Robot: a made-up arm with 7 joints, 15 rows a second.
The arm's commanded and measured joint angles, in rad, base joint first. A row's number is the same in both.
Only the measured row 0 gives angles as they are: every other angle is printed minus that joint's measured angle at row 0.
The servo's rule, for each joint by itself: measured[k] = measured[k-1] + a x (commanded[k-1-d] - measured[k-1]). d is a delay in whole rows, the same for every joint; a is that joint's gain. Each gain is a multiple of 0.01, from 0.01 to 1. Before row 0 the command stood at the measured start. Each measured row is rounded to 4 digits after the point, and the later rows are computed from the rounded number. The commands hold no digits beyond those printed.
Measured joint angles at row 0:
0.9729 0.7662 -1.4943 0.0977 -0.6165 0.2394 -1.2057
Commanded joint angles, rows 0 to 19:
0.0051 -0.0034 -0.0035 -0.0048 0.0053 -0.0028 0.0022
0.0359 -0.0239 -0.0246 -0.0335 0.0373 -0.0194 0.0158
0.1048 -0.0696 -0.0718 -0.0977 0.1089 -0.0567 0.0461
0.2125 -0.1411 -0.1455 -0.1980 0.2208 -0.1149 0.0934
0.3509 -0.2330 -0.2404 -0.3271 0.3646 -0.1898 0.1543
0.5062 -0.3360 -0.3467 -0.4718 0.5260 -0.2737 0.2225
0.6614 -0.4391 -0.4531 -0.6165 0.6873 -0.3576 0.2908
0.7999 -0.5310 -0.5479 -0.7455 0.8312 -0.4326 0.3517
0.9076 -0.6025 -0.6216 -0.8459 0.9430 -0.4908 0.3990
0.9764 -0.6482 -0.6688 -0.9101 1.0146 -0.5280 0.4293
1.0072 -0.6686 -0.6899 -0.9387 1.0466 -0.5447 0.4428
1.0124 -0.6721 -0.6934 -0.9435 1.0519 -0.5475 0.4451
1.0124 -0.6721 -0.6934 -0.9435 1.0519 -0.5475 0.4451
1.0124 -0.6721 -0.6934 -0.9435 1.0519 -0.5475 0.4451
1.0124 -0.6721 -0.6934 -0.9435 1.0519 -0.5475 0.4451
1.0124 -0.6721 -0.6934 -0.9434 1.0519 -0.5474 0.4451
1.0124 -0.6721 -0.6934 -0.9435 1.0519 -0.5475 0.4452
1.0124 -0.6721 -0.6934 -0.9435 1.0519 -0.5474 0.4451
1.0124 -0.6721 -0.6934 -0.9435 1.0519 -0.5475 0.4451
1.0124 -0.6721 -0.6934 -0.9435 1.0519 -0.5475 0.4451
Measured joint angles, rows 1 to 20:
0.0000 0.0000 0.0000 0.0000 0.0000 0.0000 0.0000
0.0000 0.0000 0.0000 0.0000 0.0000 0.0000 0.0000
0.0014 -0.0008 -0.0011 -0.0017 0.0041 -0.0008 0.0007
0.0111 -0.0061 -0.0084 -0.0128 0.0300 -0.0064 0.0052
0.0373 -0.0207 -0.0281 -0.0425 0.0915 -0.0215 0.0175
0.0864 -0.0484 -0.0645 -0.0969 0.1924 -0.0495 0.0403
0.1605 -0.0909 -0.1190 -0.1775 0.3267 -0.0916 0.0745
0.2573 -0.1473 -0.1896 -0.2805 0.4822 -0.1462 0.1189
0.3704 -0.2144 -0.2713 -0.3981 0.6422 -0.2096 0.1705
0.4907 -0.2872 -0.3570 -0.5197 0.7896 -0.2765 0.2249
0.6074 -0.3597 -0.4390 -0.6339 0.9093 -0.3408 0.2771
0.7107 -0.4261 -0.5102 -0.7306 0.9914 -0.3970 0.3228
0.7937 -0.4819 -0.5659 -0.8034 1.0345 -0.4413 0.3588
0.8549 -0.5256 -0.6054 -0.8524 1.0481 -0.4732 0.3847
0.8990 -0.5593 -0.6327 -0.8843 1.0511 -0.4955 0.4028
0.9308 -0.5852 -0.6515 -0.9050 1.0517 -0.5111 0.4155
0.9536 -0.6052 -0.6645 -0.9185 1.0519 -0.5220 0.4244
0.9701 -0.6206 -0.6735 -0.9272 1.0519 -0.5296 0.4306
0.9819 -0.6324 -0.6797 -0.9329 1.0519 -0.5350 0.4350
0.9904 -0.6415 -0.6839 -0.9366 1.0519 -0.5387 0.4380
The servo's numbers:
d 2
a 0.28 0.23 0.31 0.35 0.78 0.30 0.30

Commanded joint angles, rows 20 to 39:
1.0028 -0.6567 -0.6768 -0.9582 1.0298 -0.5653 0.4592
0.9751 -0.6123 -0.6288 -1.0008 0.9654 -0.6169 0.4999
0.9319 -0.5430 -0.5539 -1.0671 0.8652 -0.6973 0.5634
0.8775 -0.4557 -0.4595 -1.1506 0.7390 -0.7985 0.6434
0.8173 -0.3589 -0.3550 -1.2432 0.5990 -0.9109 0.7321
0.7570 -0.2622 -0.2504 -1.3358 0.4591 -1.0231 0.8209
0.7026 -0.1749 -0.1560 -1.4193 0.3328 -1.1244 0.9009
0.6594 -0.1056 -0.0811 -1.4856 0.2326 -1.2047 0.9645
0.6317 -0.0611 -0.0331 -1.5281 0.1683 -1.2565 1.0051
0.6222 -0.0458 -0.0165 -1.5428 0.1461 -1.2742 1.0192
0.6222 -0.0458 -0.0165 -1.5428 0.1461 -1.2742 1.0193
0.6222 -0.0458 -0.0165 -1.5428 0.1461 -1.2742 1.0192
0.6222 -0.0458 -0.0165 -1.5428 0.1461 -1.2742 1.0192
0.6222 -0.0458 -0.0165 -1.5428 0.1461 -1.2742 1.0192
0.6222 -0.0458 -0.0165 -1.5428 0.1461 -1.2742 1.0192
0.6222 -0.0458 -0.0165 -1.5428 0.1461 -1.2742 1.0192
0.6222 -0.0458 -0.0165 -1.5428 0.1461 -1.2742 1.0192
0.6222 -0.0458 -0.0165 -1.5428 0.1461 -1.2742 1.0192
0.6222 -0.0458 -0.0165 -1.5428 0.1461 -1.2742 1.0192
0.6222 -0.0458 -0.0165 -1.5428 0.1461 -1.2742 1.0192
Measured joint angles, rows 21 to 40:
0.9966 -0.6485 -0.6868 -0.9390 1.0519 -0.5413 0.4401
1.0010 -0.6539 -0.6888 -0.9406 1.0519 -0.5432 0.4416
1.0015 -0.6545 -0.6851 -0.9468 1.0347 -0.5498 0.4469
0.9941 -0.6448 -0.6676 -0.9657 0.9806 -0.5699 0.4628
0.9767 -0.6214 -0.6324 -1.0012 0.8906 -0.6081 0.4930
0.9489 -0.5833 -0.5788 -1.0535 0.7724 -0.6652 0.5381
0.9121 -0.5317 -0.5094 -1.1199 0.6371 -0.7389 0.5963
0.8687 -0.4697 -0.4291 -1.1955 0.4983 -0.8242 0.6637
0.8222 -0.4019 -0.3444 -1.2738 0.3692 -0.9143 0.7349
0.7766 -0.3338 -0.2628 -1.3479 0.2627 -1.0014 0.8038
0.7360 -0.2711 -0.1916 -1.4110 0.1891 -1.0779 0.8642
0.7041 -0.2193 -0.1373 -1.4571 0.1556 -1.1368 0.9107
0.6812 -0.1794 -0.0999 -1.4871 0.1482 -1.1780 0.9433
0.6647 -0.1487 -0.0740 -1.5066 0.1466 -1.2069 0.9661
0.6528 -0.1250 -0.0562 -1.5193 0.1462 -1.2271 0.9820
0.6442 -0.1068 -0.0439 -1.5275 0.1461 -1.2412 0.9932
0.6380 -0.0928 -0.0354 -1.5329 0.1461 -1.2511 1.0010
0.6336 -0.0820 -0.0295 -1.5364 0.1461 -1.2580 1.0065
0.6304 -0.0737 -0.0255 -1.5386 0.1461 -1.2629 1.0103
0.6281 -0.0673 -0.0227 -1.5401 0.1461 -1.2663 1.0130

